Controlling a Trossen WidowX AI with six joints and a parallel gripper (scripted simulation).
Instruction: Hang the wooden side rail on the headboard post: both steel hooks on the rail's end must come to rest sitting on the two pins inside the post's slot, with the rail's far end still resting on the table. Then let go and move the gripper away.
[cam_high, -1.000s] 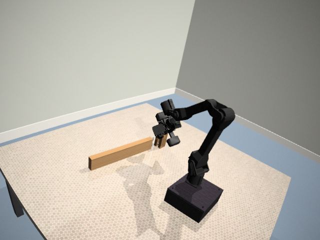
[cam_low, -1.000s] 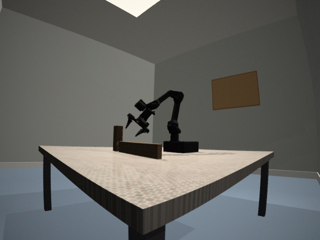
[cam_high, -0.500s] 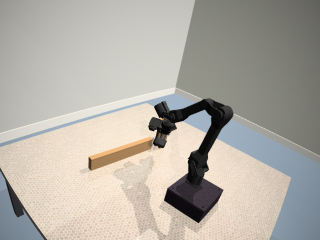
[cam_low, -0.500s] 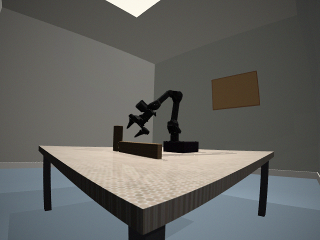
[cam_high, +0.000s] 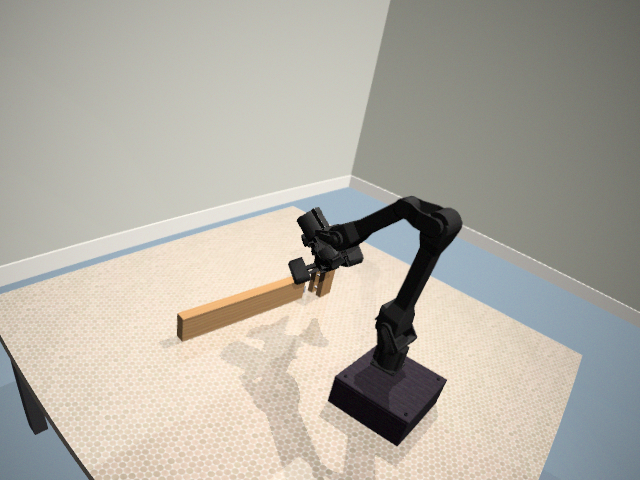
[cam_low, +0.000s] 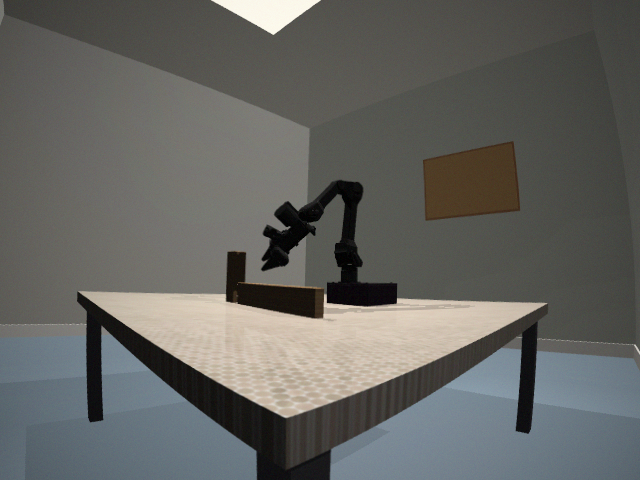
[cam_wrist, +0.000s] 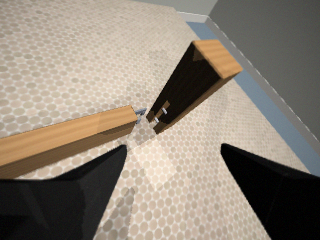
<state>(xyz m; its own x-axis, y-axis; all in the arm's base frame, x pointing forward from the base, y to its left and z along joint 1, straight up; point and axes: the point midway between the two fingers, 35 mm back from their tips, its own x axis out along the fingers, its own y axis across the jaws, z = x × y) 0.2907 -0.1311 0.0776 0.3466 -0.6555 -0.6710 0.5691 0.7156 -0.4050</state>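
The headboard post is 50 mm ahead of my gripper tip, 80 mm to the right of it and 50 mm below it.
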